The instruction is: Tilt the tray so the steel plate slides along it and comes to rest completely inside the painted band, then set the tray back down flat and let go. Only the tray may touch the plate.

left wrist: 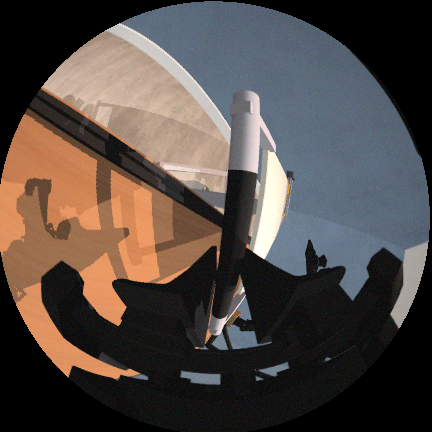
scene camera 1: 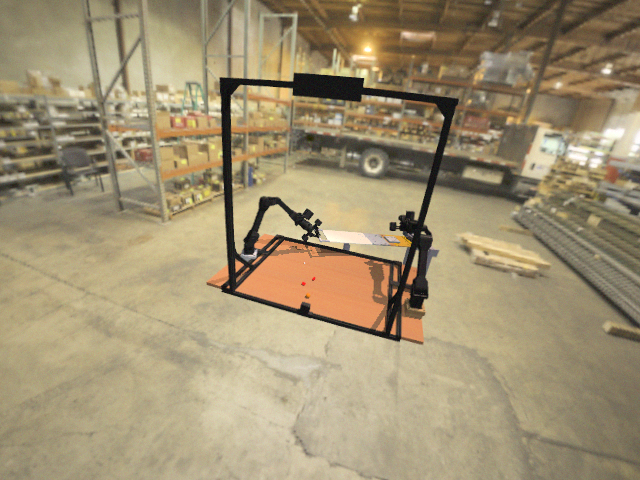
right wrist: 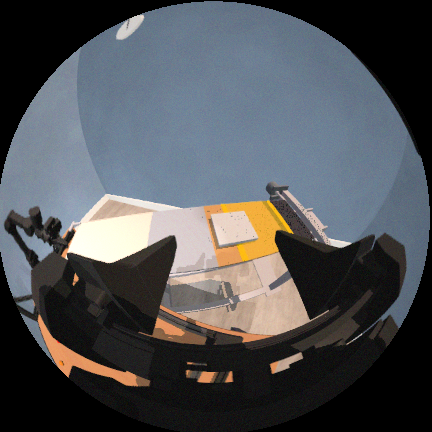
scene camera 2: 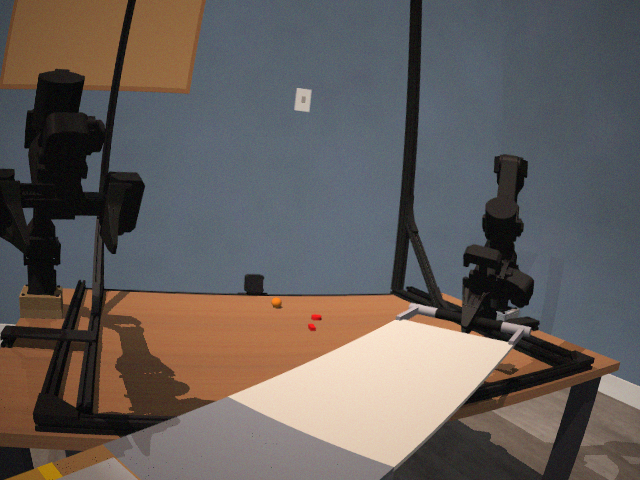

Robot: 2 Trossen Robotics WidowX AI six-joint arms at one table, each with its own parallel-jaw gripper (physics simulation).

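Note:
The long tray (scene camera 1: 343,237) (scene camera 2: 372,372) (left wrist: 270,200) (right wrist: 185,225) has cream, grey and orange-yellow stretches and lies beyond the table's far edge in scene camera 1. Its exact tilt is unclear. My left gripper (scene camera 1: 316,231) (scene camera 2: 478,312) (left wrist: 226,249) is shut on the black middle of the tray's end handle (left wrist: 240,200). The pale square steel plate (scene camera 1: 391,239) (scene camera 2: 103,471) (right wrist: 233,228) lies near the grey edge of the orange-yellow painted area (right wrist: 262,220), across its inner yellow line. My right gripper (scene camera 2: 67,245) (right wrist: 226,238) is open and empty, apart from the tray and plate.
The table (scene camera 1: 330,279) (scene camera 2: 206,335) carries a black frame (scene camera 1: 225,180) (scene camera 2: 408,129). Two small red pieces (scene camera 1: 303,283) (scene camera 2: 315,316) and an orange ball (scene camera 1: 308,296) (scene camera 2: 276,302) lie on it. Grey support parts (right wrist: 250,295) show below the tray, and a dark rough stretch (right wrist: 290,215) lies past the yellow area.

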